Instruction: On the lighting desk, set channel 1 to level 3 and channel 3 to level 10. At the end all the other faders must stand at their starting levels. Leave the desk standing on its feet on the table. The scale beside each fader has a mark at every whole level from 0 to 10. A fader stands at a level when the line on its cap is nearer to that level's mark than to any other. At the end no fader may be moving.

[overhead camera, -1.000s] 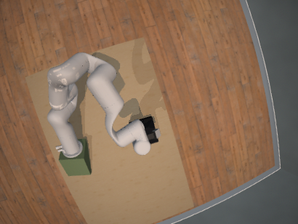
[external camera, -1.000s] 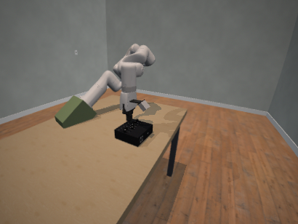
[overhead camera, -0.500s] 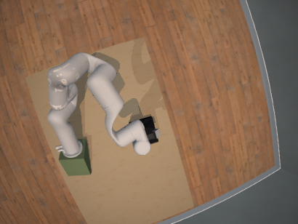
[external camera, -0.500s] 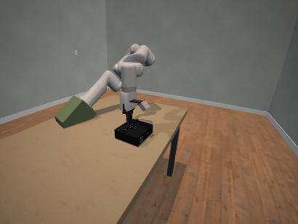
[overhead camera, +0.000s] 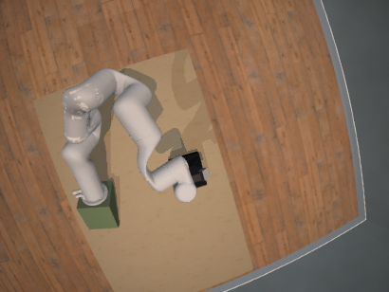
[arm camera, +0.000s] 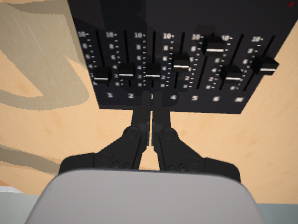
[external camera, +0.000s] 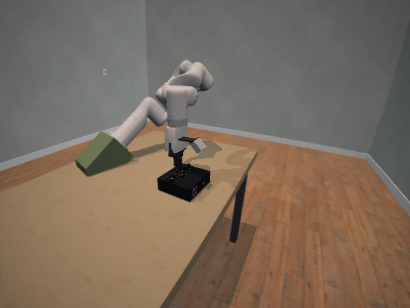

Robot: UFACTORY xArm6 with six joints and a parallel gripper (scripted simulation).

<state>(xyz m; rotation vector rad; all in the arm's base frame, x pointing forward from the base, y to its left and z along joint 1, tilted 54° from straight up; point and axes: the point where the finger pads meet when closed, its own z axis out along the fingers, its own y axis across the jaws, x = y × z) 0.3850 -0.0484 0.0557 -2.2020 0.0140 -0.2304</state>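
My gripper is now 3 cm short of the channel 3 cap and 3 cm above it. Also, from my hand: channel 1 cap 2 cm ahead, 5 cm to the left, 3 cm below; then channel 2 fader cap 3 cm ahead, 2 cm to the left, 3 cm below.
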